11 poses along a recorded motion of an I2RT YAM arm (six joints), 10 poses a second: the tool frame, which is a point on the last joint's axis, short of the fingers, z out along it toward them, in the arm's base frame.
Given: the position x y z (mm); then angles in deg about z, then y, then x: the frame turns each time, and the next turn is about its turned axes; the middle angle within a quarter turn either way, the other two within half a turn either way.
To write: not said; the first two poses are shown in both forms.
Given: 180 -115 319 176.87 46.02 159.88
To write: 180 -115 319 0.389 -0.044 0.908 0.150
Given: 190 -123 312 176.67 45.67 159.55
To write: 190 -123 312 0.387 -0.043 0.909 0.152
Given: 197 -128 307 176.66 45.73 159.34
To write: 197 -128 307 0.387 -0.043 0.908 0.154
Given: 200 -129 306 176.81 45.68 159.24
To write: 200 -129 306 0.386 -0.045 0.908 0.155
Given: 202 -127 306 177.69 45.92 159.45
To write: 202 -127 306 0.387 -0.051 0.907 0.156
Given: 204 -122 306 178.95 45.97 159.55
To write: 204 -122 306 0.386 -0.061 0.907 0.160
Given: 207 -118 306 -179.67 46.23 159.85
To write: 207 -118 306 0.386 -0.071 0.905 0.162
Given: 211 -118 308 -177.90 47.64 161.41
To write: 211 -118 308 0.396 -0.082 0.901 0.155
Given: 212 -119 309 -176.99 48.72 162.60
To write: 212 -119 309 0.404 -0.086 0.899 0.148
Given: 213 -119 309 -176.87 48.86 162.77
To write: 213 -119 309 0.405 -0.087 0.898 0.147
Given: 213 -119 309 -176.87 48.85 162.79
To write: 213 -119 309 0.405 -0.086 0.898 0.147
